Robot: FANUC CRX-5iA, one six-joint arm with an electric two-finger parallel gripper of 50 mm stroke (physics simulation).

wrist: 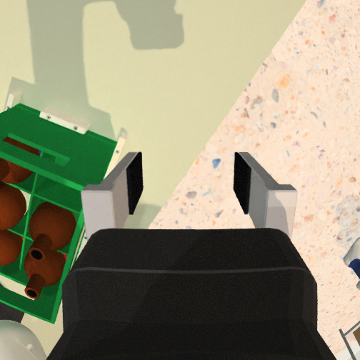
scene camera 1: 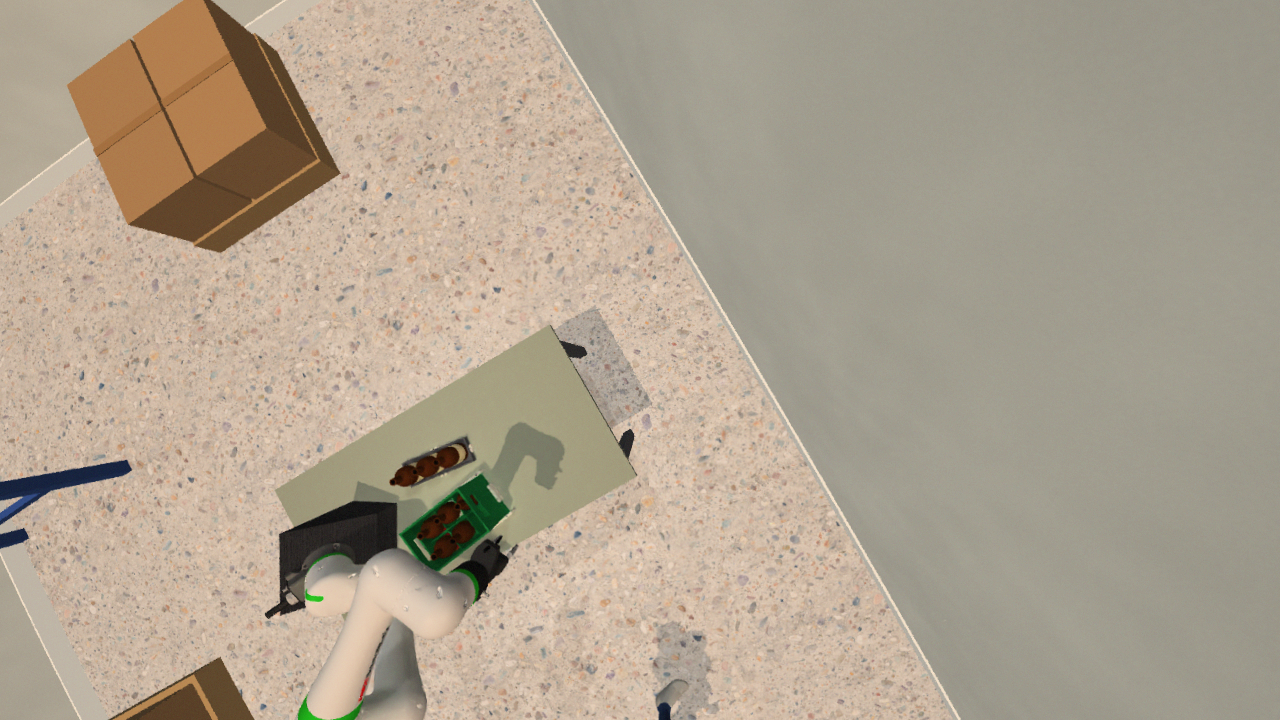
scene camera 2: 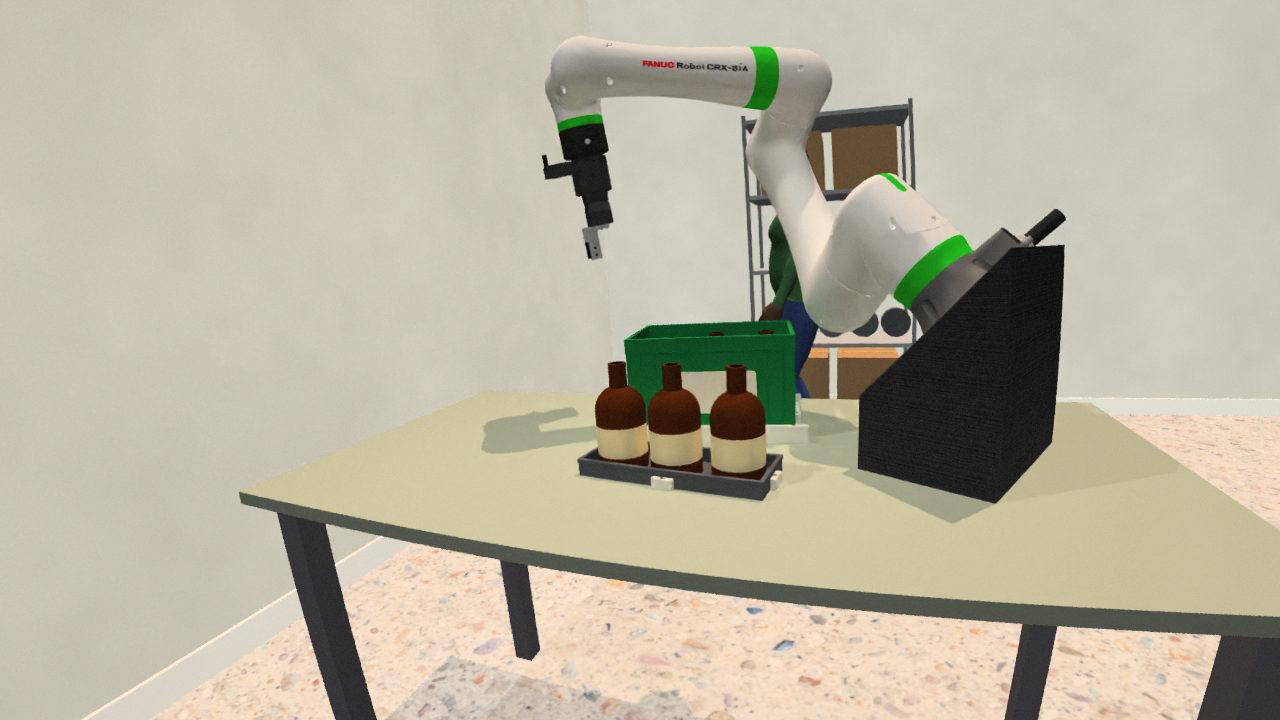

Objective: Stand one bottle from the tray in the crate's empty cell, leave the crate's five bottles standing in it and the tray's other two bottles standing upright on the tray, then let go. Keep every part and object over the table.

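Where they show: gripper, fingertip midpoint: (scene camera 1: 507,543) (scene camera 2: 595,258); arm's base, link origin: (scene camera 1: 329,564) (scene camera 2: 972,313).
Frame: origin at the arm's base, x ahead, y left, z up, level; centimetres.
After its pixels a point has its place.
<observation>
Three brown bottles, left (scene camera 2: 620,411) @(x 49.0, y 9.2, z -11.0 cm), middle (scene camera 2: 674,411) @(x 41.1, y 11.1, z -10.4 cm) and right (scene camera 2: 737,416) @(x 32.6, y 13.2, z -10.5 cm), stand upright in the dark tray (scene camera 2: 716,485) @(x 35.5, y 14.4, z -19.4 cm). The green crate (scene camera 1: 490,493) @(x 52.1, y -14.5, z -17.4 cm) (scene camera 2: 662,358) @(x 45.8, y -6.3, z -6.5 cm) (wrist: 90,150) stands behind the tray in the second scene view and holds brown bottles, among them two (wrist: 52,225) (wrist: 45,267) in its near row in the wrist view. Its empty cell (wrist: 60,192) lies at that row's end, by the end wall with the handle slot, partly hidden. My gripper (scene camera 1: 506,546) @(x 63.5, y -29.6, z 10.5 cm) (scene camera 2: 594,257) @(x 63.5, y -29.6, z 10.5 cm) (wrist: 187,170) is open and empty, high above and beside the crate, on the side away from the tray.
The table (scene camera 1: 537,376) @(x 92.9, y 10.6, z -20.7 cm) (scene camera 2: 501,501) @(x 63.7, y 19.3, z -20.7 cm) (wrist: 200,75) has its edge below the gripper, with floor beyond. The black robot pedestal (scene camera 1: 299,546) @(x 0.9, y 10.1, z 5.6 cm) (scene camera 2: 957,385) @(x 6.0, y 13.3, z -7.0 cm) stands at the crate's other end. A person (scene camera 2: 787,295) and a shelf rack (scene camera 2: 863,116) are behind the table.
</observation>
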